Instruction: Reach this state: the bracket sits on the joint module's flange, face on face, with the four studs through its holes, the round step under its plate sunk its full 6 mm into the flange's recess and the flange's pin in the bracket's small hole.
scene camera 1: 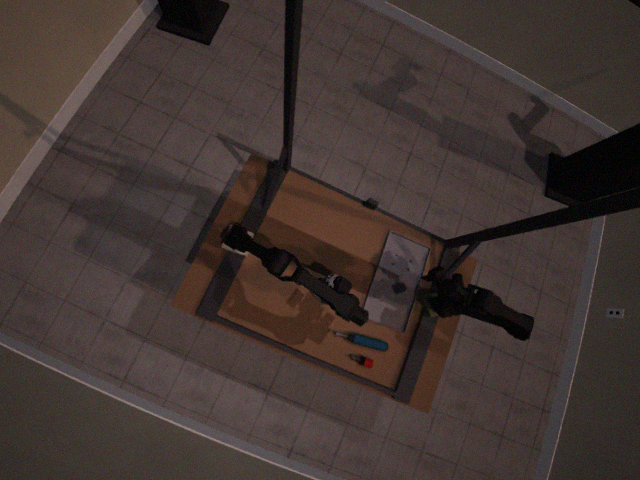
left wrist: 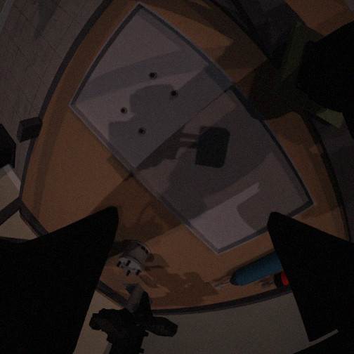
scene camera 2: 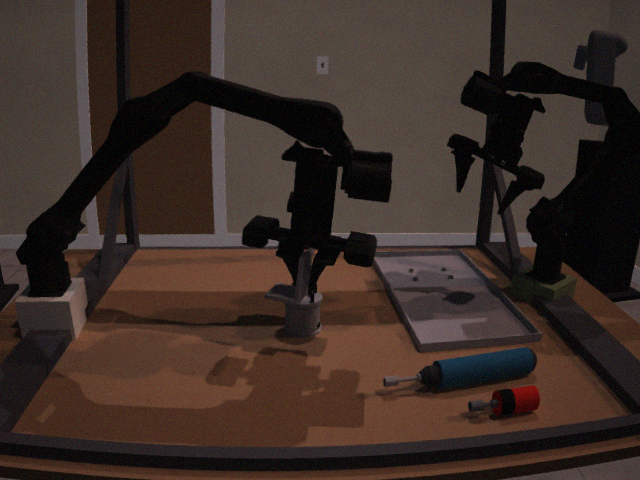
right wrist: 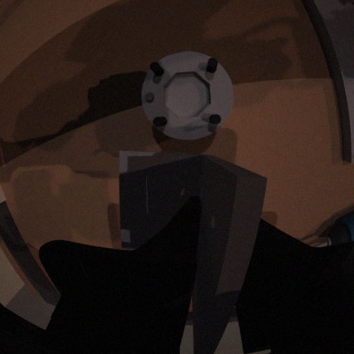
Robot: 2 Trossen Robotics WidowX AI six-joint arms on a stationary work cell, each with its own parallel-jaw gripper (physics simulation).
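Frame: origin at the left arm's base, x right, y ahead, z up, level; millimetres.
Seen in the pictures: left gripper, between the fingertips: [scene camera 1: 424,287] [scene camera 2: 478,203]; right gripper, between the fingertips: [scene camera 2: 305,292]; left arm's base, origin of its link: [scene camera 2: 545,276]; right arm's base, origin of its link: [scene camera 1: 237,240] [scene camera 2: 50,289].
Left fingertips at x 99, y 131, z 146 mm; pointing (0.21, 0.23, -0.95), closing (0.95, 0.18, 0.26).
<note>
Offsets run from my left fingertips to a thing's top centre.
The grey joint module {dz -115, dx +83, dy +334 mm} [scene camera 2: 303,321] [left wrist: 135,256] [right wrist: 226,95] stands upright on the table. In the right wrist view its studs, small pin and round recess are uncovered. My right gripper [scene camera 2: 305,284] [right wrist: 207,204] is shut on the upright wall of the grey bracket {dz -25, dx +41, dy +384 mm} [scene camera 2: 303,271] [left wrist: 138,295] [right wrist: 160,187]. In the right wrist view the bracket's plate lies below the flange's outline, nearer the camera; in scene camera 2 it juts left near flange height. Its round step and the plate's holes are hidden. My left gripper [scene camera 2: 479,201] [left wrist: 197,218] is open and empty, high at the right.
A grey tray {dz -173, dx +35, dy +30 mm} [scene camera 1: 408,242] [scene camera 2: 429,333] [left wrist: 150,30] with several small nuts and a dark shape lies right of the module. A blue screwdriver {dz -148, dx -190, dy +246 mm} [scene camera 1: 368,341] [scene camera 2: 485,367] [left wrist: 257,270] and a red-handled driver {dz -155, dx -274, dy +262 mm} [scene camera 1: 367,362] [scene camera 2: 523,400] lie near the front. Frame posts stand at the back corners.
</note>
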